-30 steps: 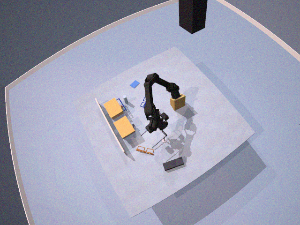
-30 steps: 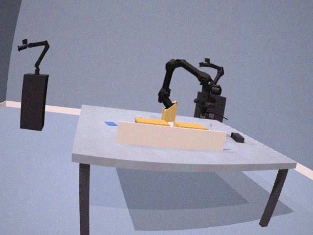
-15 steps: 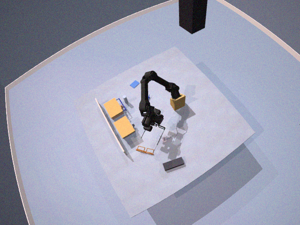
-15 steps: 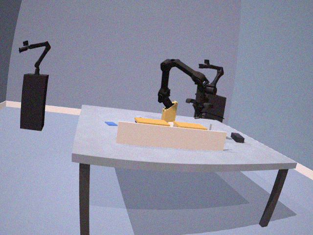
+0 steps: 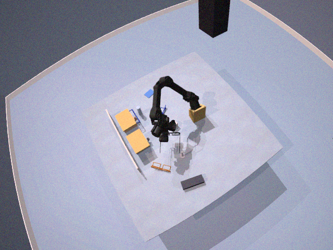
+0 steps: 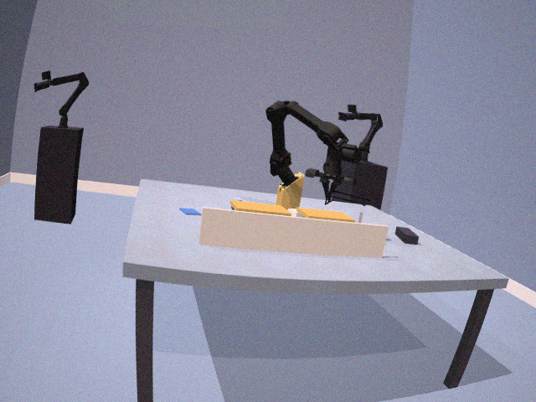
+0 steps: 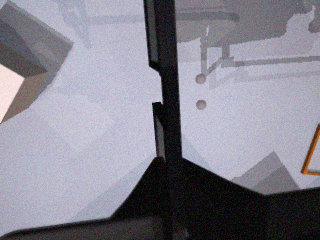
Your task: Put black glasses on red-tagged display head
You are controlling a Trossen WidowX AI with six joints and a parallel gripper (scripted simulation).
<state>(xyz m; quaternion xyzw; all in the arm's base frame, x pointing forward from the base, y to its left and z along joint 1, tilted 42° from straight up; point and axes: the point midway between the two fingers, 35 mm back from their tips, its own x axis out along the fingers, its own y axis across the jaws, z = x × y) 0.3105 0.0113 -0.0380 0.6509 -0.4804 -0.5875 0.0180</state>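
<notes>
Now: gripper tip 11 cm past the white cube, 10 cm above it and 7 cm to the left of it. Also, from my gripper tip: beige board (29 cm ahead, 21 cm to the right, 7 cm below); then black box (38 cm to the left, 10 cm below, 5 cm ahead); then display head (31 cm to the right, 15 cm ahead, 7 cm below).
</notes>
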